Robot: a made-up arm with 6 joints.
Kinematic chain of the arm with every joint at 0, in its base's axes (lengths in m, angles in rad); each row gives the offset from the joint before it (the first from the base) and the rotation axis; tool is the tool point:
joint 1: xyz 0 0 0.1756 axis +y
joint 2: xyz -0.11 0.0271 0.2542 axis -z
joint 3: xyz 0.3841 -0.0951 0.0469 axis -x
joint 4: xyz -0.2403 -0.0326 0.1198 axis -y
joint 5: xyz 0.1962 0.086 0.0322 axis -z
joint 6: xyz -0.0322 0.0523 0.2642 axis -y
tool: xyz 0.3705 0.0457 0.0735
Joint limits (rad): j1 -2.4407..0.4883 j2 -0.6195..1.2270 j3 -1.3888..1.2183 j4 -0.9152..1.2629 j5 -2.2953..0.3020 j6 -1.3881..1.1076
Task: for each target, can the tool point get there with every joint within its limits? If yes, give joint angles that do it. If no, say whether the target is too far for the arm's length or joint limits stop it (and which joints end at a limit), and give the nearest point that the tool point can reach.
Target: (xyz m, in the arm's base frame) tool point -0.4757 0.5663 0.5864
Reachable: yes | joints -0.4546 -0.3242 0.8544 0.1818 -2.0527 0.5820
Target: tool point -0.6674 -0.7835 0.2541
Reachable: yes | joints -1.4360 0.6180 -1.1280 0.3356 0.0987 -0.0874
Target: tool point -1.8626 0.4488 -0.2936
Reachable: no: too far | nearest point -1.0975 0.2373 -0.1009 | short by 0.817 m
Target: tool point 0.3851 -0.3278 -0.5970
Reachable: no: joint limits stop it (at a limit: joint 1, joint 3, joint 5, joint 6) | nearest point 0.2942 -0.3088 -0.6480 | short by 0.106 m
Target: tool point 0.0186 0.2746 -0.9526
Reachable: no: joint limits stop it (at a limit: joint 1, joint 2, joint 4, joint 5) | nearest point 0.0062 0.2244 -0.8823 | short by 0.087 m
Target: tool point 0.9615 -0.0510 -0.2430
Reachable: no: joint limits stop it (at a limit: joint 1, joint 3, joint 4) | nearest point 0.7475 -0.0306 -0.0040 | short by 0.321 m
